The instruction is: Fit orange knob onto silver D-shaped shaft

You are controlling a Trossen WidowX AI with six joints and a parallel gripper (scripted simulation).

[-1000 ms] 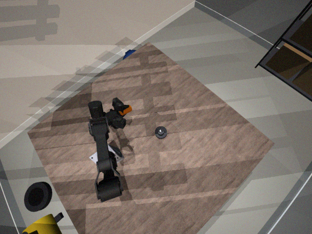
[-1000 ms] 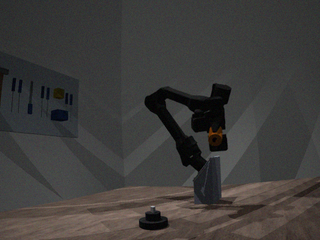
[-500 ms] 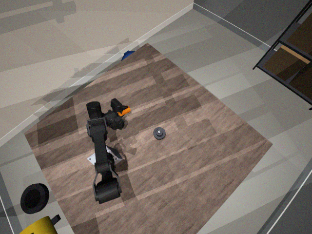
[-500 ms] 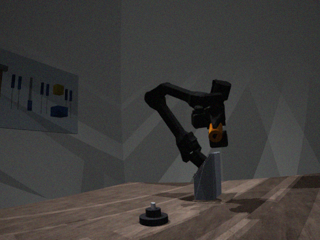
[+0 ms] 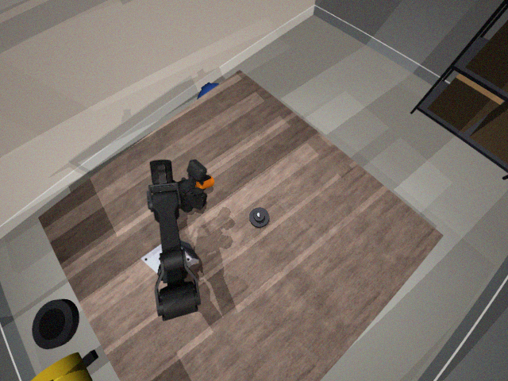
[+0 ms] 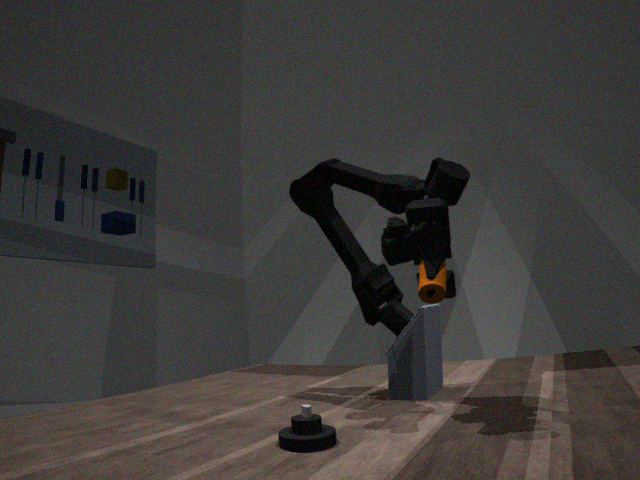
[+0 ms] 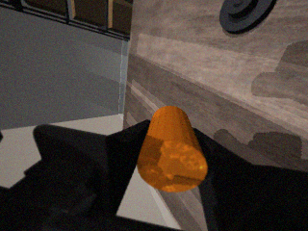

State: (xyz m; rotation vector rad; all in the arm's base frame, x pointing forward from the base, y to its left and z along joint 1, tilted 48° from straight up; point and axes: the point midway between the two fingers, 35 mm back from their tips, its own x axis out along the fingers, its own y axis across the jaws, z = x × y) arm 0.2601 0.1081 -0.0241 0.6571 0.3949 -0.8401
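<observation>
My gripper tip is now 20 mm past the orange knob and 20 mm below it. Round my gripper tip: round black pedestal: 70 mm ahead, 180 mm to the right, 190 mm below.
</observation>
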